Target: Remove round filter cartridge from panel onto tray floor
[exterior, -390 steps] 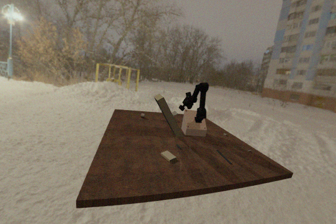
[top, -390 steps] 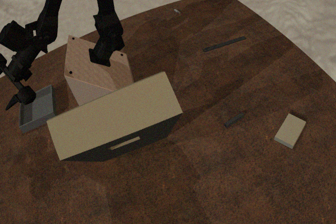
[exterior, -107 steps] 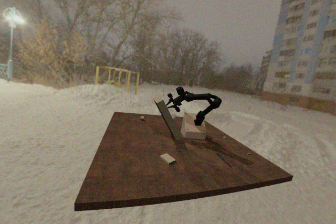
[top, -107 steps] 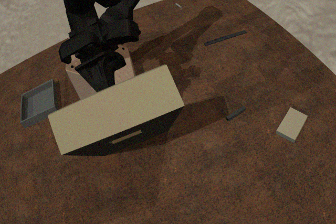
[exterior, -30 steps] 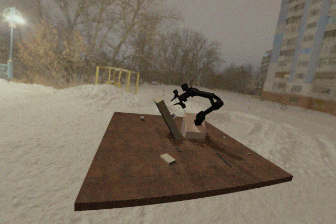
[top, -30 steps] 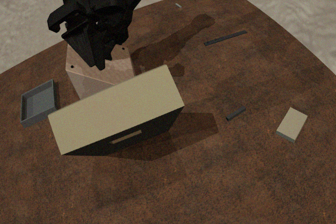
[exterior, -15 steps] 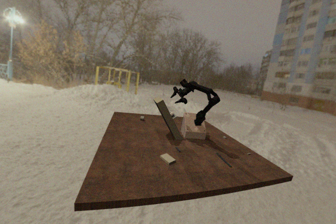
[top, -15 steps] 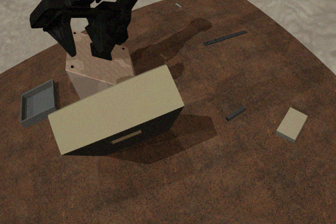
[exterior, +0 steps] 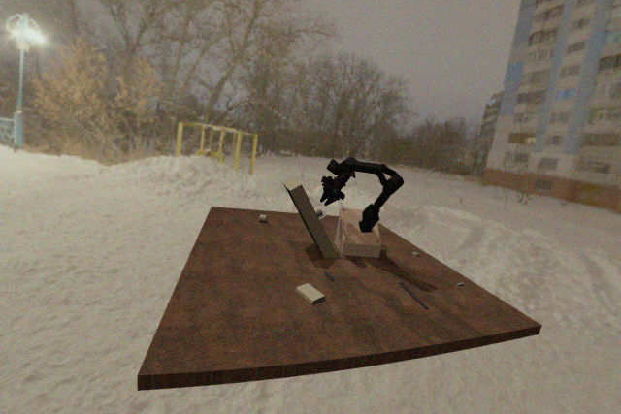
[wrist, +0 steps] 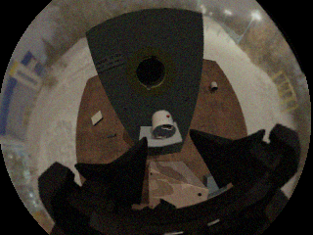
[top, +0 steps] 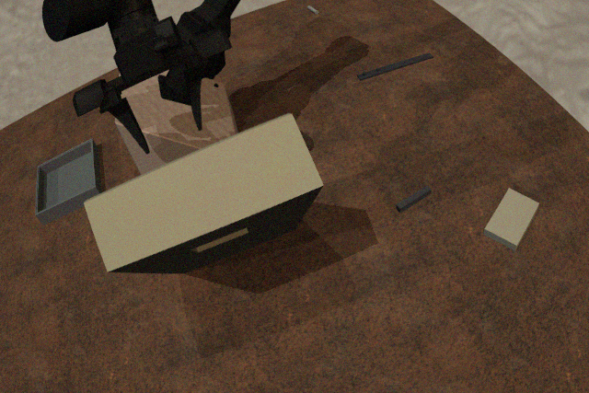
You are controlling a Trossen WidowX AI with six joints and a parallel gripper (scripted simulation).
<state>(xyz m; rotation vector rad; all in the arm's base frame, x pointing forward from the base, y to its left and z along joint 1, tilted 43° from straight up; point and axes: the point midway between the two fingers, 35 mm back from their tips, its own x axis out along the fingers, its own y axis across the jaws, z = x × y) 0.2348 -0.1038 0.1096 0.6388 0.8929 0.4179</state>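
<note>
The round filter cartridge lies 2 cm ahead of my gripper tip and 4 cm below it. Also, from my gripper tip: beige block: 12 cm ahead, 40 cm to the left, 24 cm below; short dark bar: 1 cm ahead, 28 cm to the left, 24 cm below; service panel: 6 cm ahead, 2 cm to the left, 6 cm below.
</note>
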